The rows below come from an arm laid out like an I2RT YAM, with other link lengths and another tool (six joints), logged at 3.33 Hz.
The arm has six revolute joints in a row. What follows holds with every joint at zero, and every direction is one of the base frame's. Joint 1 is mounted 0.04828 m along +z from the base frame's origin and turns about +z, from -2.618 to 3.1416 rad. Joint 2 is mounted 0.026 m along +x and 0.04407 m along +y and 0.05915 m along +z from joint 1 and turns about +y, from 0 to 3.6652 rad. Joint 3 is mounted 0.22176 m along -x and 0.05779 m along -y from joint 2 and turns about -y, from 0 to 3.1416 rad. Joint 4 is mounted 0.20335 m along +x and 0.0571 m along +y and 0.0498 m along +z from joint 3 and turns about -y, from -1.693 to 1.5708 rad. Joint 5 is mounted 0.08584 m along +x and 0.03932 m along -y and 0.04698 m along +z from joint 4 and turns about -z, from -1.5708 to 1.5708 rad. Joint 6 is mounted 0.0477 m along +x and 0.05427 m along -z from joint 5 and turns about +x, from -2.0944 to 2.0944 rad. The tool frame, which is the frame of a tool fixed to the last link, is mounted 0.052 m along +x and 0.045 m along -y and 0.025 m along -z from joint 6; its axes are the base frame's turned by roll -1.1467, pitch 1.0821 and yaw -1.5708 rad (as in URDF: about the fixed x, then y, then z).
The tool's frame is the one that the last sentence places.
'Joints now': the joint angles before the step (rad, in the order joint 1, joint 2, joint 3, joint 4, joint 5, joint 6). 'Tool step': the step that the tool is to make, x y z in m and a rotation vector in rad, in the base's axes. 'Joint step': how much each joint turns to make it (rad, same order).
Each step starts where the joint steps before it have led.
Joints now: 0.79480 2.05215 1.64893 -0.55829 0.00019 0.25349
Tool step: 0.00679 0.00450 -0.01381 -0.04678 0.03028 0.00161
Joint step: -0.00151 0.09232 0.09080 -0.05303 0.00764 -0.00876
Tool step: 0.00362 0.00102 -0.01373 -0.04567 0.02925 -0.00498
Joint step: -0.00152 0.07361 0.06485 -0.04426 0.01144 -0.00267
